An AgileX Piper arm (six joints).
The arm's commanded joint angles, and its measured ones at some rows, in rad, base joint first. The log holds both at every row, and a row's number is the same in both.
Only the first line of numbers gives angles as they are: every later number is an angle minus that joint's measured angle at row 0.
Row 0, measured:
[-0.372 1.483 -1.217 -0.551 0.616 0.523]
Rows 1 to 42, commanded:
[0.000 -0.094 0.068 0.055 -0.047 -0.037]
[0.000 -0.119 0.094 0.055 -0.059 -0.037]
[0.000 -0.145 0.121 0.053 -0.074 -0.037]
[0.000 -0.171 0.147 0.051 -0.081 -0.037]
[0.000 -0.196 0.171 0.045 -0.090 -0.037]
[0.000 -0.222 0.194 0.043 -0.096 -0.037]
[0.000 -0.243 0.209 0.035 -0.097 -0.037]
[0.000 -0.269 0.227 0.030 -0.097 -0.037]
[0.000 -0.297 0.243 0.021 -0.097 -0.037]
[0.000 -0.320 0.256 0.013 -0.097 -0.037]
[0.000 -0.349 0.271 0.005 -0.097 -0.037]
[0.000 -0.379 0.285 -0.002 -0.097 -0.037]
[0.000 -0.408 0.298 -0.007 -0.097 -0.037]
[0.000 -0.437 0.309 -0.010 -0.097 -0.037]
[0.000 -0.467 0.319 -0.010 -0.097 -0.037]
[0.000 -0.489 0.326 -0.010 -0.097 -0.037]
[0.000 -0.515 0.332 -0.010 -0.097 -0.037]
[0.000 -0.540 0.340 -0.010 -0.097 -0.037]
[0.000 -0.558 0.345 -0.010 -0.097 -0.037]
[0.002 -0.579 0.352 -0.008 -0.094 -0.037]
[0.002 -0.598 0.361 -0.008 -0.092 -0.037]
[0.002 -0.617 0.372 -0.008 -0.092 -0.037]
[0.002 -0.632 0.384 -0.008 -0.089 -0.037]
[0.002 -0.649 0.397 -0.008 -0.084 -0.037]
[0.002 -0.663 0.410 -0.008 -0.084 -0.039]
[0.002 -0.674 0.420 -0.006 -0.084 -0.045]
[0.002 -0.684 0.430 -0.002 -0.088 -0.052]
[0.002 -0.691 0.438 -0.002 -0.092 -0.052]
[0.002 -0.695 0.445 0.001 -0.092 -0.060]
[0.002 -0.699 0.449 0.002 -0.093 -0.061]
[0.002 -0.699 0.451 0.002 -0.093 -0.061]
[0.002 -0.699 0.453 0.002 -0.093 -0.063]
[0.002 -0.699 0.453 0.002 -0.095 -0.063]
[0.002 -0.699 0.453 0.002 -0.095 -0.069]
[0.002 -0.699 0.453 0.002 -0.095 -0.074]
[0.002 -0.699 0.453 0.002 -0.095 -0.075]
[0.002 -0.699 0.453 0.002 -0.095 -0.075]
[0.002 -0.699 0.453 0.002 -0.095 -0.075]
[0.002 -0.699 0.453 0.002 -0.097 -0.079]
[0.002 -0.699 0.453 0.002 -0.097 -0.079]
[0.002 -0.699 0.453 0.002 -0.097 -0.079]
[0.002 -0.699 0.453 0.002 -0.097 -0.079]
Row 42, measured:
[0.000 -0.691 0.451 0.003 -0.087 -0.068]
